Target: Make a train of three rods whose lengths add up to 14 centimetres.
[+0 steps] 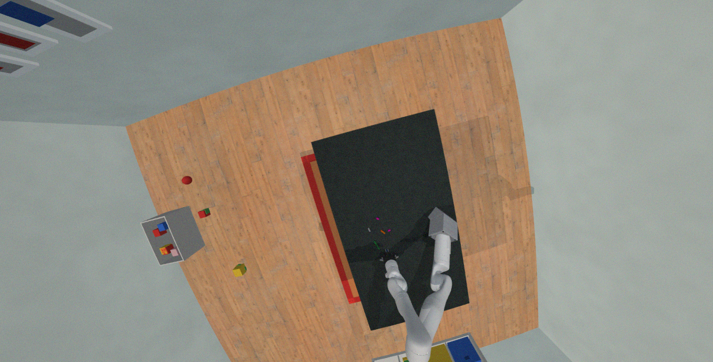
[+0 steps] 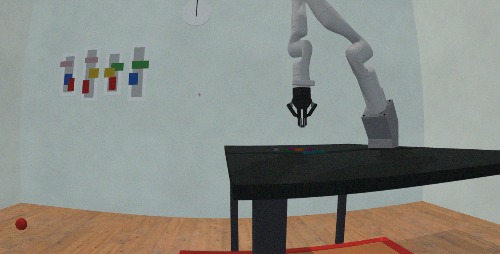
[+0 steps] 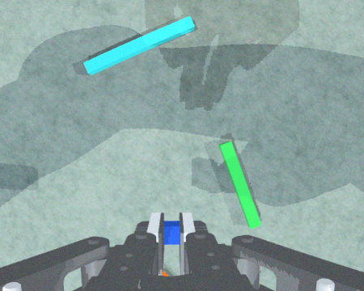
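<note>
Right now my hand is 6 cm short of the green rod and 11 cm above it. The rest, counted from my hand: turquoise rod: 2 cm behind, 13 cm to the left, 11 cm below; then small blue rod: 1 cm below; then orange rod: 1 cm behind, 9 cm to the right, 11 cm below.
</note>
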